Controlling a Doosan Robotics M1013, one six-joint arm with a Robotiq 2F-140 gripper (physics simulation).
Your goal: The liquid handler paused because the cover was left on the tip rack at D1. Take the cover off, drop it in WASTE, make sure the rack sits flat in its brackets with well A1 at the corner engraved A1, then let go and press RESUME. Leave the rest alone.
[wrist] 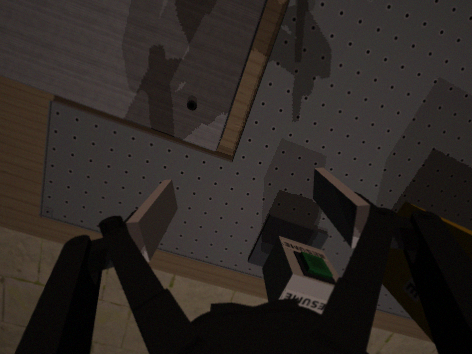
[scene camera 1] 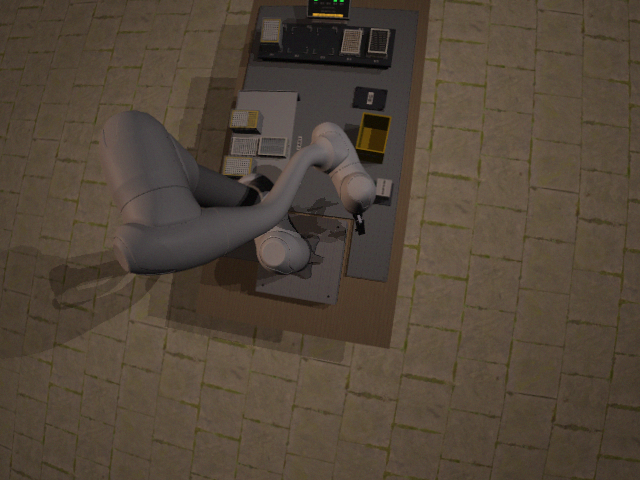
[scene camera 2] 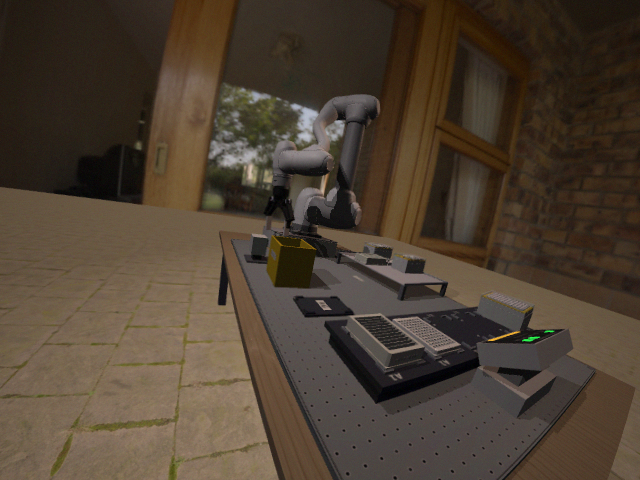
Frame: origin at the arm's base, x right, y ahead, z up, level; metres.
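Seen in the pictures: gripper, between the fingertips: (wrist: 243,189) (scene camera 2: 276,232); arm's base, origin of its link: (scene camera 2: 303,234).
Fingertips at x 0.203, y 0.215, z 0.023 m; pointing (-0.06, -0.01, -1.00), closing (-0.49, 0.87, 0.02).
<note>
Offsets run from my fingertips to a thing's top centre. "pt": to the spot under its first point. Level surfaces: height alone.
My gripper (scene camera 1: 360,225) (scene camera 2: 278,226) (wrist: 243,189) is open and empty, above the table near the RESUME box. The white RESUME box {dx +0.095, dy +0.127, dz -0.002 m} (scene camera 1: 383,188) (scene camera 2: 258,244) with a green button {dx +0.065, dy +0.126, dz -0.011 m} (wrist: 316,265) stands near the table edge, low between the fingers in the wrist view. The yellow WASTE bin {dx +0.007, dy +0.336, dz +0.029 m} (scene camera 1: 370,154) (scene camera 2: 292,266) (wrist: 411,280) stands beside it. A tip rack {dx -0.561, dy +0.755, dz +0.018 m} (scene camera 1: 270,31) (scene camera 2: 504,310) stands at the left end of the black deck {dz -0.060 m} (scene camera 1: 310,41) in scene camera 1. Its slot label, its A1 corner and whether a cover is on it are too small to tell.
Two pale labware pieces {dx -0.189, dy +0.787, dz -0.046 m} (scene camera 1: 351,42) {dx -0.065, dy +0.796, dz -0.029 m} (scene camera 1: 378,41) sit on the deck. A screen (scene camera 1: 328,7) (scene camera 2: 524,346) stands behind it. A dark labelled pad {pt dx -0.089, dy +0.542, dz -0.098 m} (scene camera 1: 361,98) (scene camera 2: 336,307) lies between deck and bin. A raised shelf (scene camera 1: 279,103) (scene camera 2: 423,279) holds several racks and plates.
</note>
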